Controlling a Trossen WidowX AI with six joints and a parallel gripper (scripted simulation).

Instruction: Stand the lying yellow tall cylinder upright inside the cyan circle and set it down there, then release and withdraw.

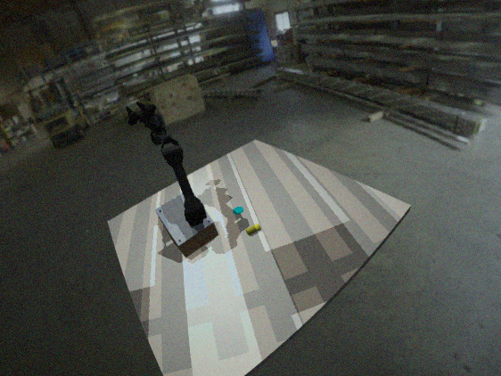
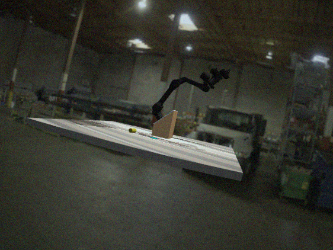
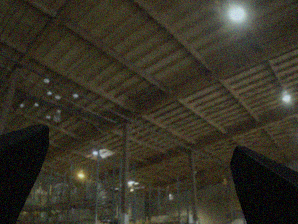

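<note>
Right now the yellow tall cylinder is 640 mm below my gripper tip, 580 mm to the right of it and 270 mm ahead of it. Also, from my gripper tip: cyan circle 650 mm below, 390 mm to the right, 280 mm ahead.
</note>
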